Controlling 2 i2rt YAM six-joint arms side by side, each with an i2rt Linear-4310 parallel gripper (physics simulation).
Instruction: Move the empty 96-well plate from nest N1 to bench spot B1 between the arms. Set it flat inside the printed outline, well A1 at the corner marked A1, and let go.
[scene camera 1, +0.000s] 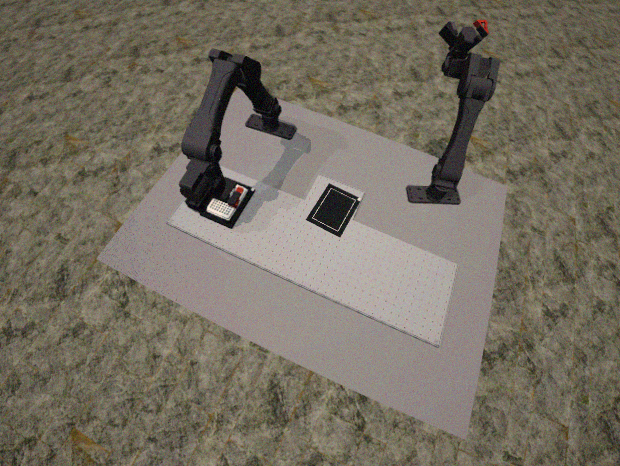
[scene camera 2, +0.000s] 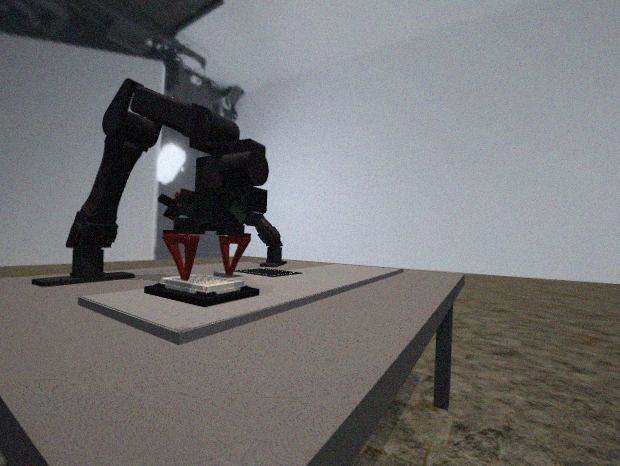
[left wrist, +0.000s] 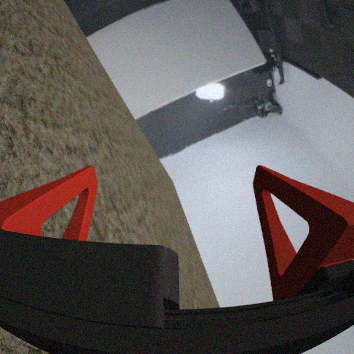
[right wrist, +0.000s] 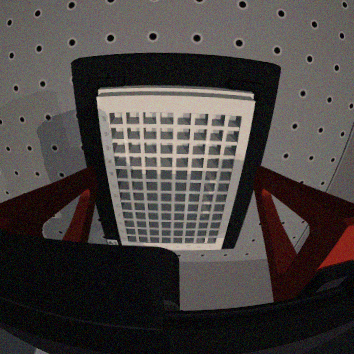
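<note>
The white 96-well plate sits flat in the black nest N1. The nest's A1 label shows at the plate's lower left corner in the right wrist view. My right gripper points down, open, its red fingertips low at the plate's two long sides; contact cannot be told. The black bench spot B1 has a white outline and a small white corner mark. My left gripper is raised far from the plate, open and empty.
A perforated light board carries the nest and B1, on the grey table. The left arm's base stands right of B1 and the right arm's base behind the nest in scene camera 1.
</note>
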